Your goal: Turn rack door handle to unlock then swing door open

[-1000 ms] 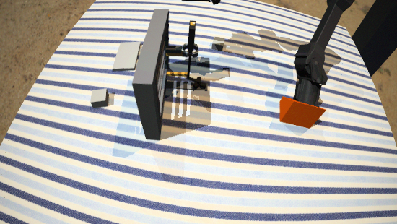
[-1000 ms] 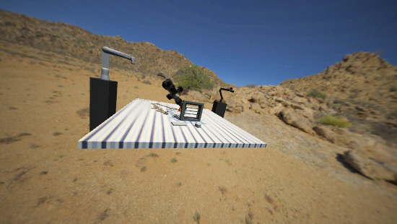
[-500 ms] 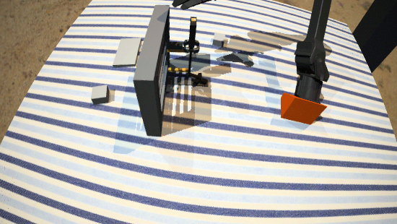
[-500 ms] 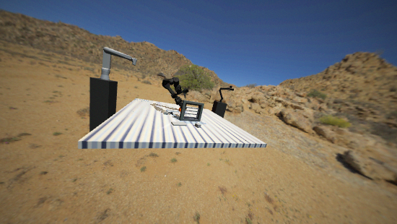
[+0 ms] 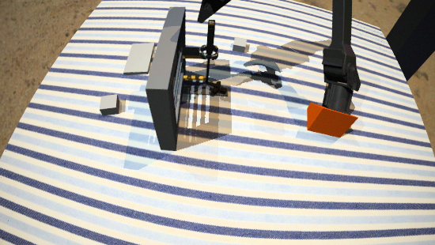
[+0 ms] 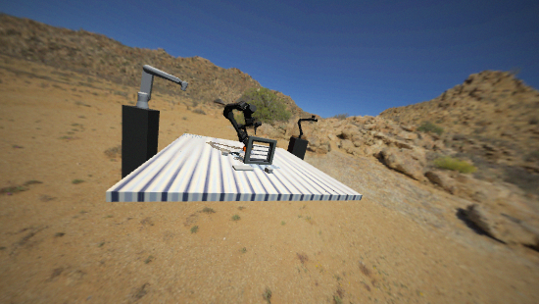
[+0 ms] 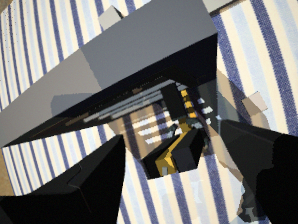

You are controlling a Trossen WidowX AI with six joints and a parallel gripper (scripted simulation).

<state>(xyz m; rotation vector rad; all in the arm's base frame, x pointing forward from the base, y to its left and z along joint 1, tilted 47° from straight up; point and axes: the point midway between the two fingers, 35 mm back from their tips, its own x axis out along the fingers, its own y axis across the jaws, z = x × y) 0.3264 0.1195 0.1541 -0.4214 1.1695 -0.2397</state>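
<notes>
The upright handle is 3 cm behind my gripper tip, 1 cm to the left of it and 8 cm below it. The rest, counted from my gripper tip: flat grey slab 20 cm ahead, 4 cm to the right, 20 cm below.
</notes>
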